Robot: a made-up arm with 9 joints.
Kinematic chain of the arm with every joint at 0, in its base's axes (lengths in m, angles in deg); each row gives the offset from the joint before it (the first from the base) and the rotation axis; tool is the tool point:
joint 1: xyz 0 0 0.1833 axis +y
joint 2: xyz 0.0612 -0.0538 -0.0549 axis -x
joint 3: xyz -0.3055 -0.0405 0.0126 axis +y
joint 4: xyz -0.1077 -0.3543 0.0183 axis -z
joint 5: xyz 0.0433 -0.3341 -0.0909 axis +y
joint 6: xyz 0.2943 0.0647 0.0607 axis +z
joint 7: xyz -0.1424 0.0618 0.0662 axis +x
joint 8: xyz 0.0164 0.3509 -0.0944 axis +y
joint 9: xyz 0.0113 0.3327 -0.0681 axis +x
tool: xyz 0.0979 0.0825 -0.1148
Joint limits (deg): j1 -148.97..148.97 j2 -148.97..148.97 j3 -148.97..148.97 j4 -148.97..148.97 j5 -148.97..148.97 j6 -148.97..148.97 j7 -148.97..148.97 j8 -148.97..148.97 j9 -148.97..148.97
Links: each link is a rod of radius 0.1 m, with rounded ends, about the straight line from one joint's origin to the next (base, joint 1, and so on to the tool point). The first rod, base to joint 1, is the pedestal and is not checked.
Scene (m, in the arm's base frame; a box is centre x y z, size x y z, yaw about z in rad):
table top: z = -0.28
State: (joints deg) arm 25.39 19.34 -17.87 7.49 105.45 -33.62 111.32 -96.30 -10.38
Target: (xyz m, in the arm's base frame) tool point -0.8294 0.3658 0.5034
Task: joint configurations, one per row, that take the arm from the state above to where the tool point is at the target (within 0.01 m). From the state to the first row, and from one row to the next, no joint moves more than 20 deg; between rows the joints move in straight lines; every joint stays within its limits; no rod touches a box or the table.
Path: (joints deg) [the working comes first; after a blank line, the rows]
Joints at the target: 83.79 -26.30 27.70 -36.61 112.91 -17.52 58.85 -84.37 -6.35
Straight joint move there: touches the table top.

1: 35.30 38.56 -4.70 6.49 110.76 -23.82 93.93 -91.07 -7.21
2: 45.22 57.78 8.46 5.49 116.07 -14.01 76.53 -85.84 -4.04
3: 55.13 77.01 21.63 4.49 121.38 -4.21 59.14 -80.61 -0.88
4: 65.05 96.23 34.79 3.48 126.68 5.59 41.74 -75.38 2.29
5: 74.96 115.45 47.96 2.48 131.99 15.40 24.35 -70.15 5.46
6: 88.86 96.79 44.66 -0.57 127.21 16.75 27.31 -73.70 -2.41
7: 102.75 78.13 41.37 -3.62 122.43 18.10 30.26 -77.25 -10.27
8: 116.65 59.47 38.08 -6.67 117.64 19.45 33.22 -80.80 -18.14
9: 130.55 40.81 34.79 -9.72 112.86 20.80 36.18 -84.35 -26.01
10: 118.86 24.03 33.01 -16.44 112.87 11.22 41.84 -84.36 -21.09
11: 107.17 7.26 31.24 -23.16 112.89 1.64 47.51 -84.36 -16.18
12: 95.48 -9.52 29.47 -29.89 112.90 -7.94 53.18 -84.37 -11.27
13: 83.79 -26.30 27.70 -36.61 112.91 -17.52 58.85 -84.37 -6.35

